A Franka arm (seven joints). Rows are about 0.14 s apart.
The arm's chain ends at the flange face. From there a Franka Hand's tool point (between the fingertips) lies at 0.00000 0.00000 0.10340 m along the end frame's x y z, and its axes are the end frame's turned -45 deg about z.
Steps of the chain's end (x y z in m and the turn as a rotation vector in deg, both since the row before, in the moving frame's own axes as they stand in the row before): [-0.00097, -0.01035, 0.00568, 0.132, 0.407, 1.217]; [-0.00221, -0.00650, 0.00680, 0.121, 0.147, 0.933]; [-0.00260, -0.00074, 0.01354, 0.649, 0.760, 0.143]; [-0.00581, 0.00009, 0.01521, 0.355, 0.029, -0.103]
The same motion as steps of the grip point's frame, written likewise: [0.00732, -0.00765, 0.00568, -0.194, 0.381, 1.217]; [0.00338, -0.00612, 0.00680, -0.018, 0.190, 0.933]; [0.00048, -0.00222, 0.01352, -0.078, 0.996, 0.143]; [-0.00368, -0.00446, 0.01521, 0.231, 0.272, -0.103]
